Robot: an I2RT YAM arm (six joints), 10 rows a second.
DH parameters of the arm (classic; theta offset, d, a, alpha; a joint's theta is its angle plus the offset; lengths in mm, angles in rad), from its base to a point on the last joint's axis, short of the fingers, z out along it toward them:
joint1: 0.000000 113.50 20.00 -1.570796
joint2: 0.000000 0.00 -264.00 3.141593
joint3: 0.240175 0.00 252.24 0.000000
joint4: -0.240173 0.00 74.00 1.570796
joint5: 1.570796 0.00 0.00 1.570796
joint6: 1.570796 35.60 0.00 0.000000
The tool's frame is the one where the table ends.
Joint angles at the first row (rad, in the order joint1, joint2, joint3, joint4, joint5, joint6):
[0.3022, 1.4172, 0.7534, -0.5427, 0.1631, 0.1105]
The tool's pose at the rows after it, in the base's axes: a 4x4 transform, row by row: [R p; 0 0 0 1], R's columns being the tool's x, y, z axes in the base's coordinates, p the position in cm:
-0.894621, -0.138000, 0.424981, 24.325; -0.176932, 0.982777, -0.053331, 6.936; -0.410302, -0.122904, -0.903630, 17.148; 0, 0, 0, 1
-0.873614, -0.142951, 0.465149, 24.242; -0.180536, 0.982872, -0.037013, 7.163; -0.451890, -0.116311, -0.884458, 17.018; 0, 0, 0, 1
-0.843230, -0.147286, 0.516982, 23.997; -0.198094, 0.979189, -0.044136, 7.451; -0.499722, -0.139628, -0.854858, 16.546; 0, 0, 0, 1
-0.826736, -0.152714, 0.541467, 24.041; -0.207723, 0.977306, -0.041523, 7.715; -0.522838, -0.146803, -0.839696, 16.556; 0, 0, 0, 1
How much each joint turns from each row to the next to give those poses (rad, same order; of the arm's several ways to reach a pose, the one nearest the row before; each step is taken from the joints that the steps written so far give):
[0.0006, -0.0011, 0.0030, 0.0388, 0.0155, -0.0109]
[0.0096, -0.0133, -0.0258, 0.0589, 0.0005, -0.0012]
[0.0184, -0.0124, -0.0432, 0.0841, 0.0321, -0.0098]
[0.0108, -0.0024, -0.0083, 0.0328, 0.0112, -0.0052]

